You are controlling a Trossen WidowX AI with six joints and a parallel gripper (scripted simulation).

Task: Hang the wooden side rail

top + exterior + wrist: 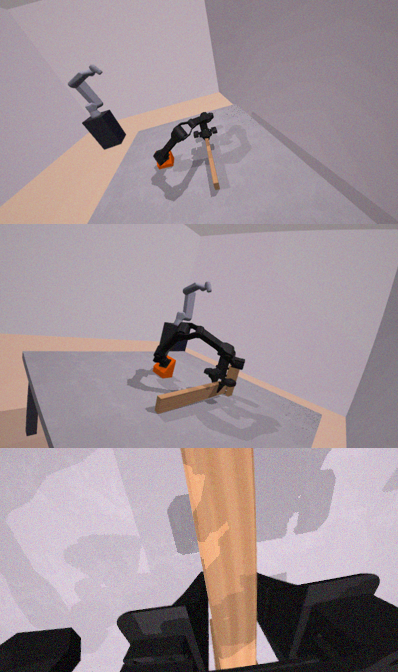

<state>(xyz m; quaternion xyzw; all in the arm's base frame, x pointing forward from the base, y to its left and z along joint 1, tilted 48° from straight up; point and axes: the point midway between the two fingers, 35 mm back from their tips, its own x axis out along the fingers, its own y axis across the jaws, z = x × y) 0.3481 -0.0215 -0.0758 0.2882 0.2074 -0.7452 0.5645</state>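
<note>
Now: the wooden headboard post 13 cm to the left of my gripper tip, 4 cm above it and 2 cm ahead of it.
</note>
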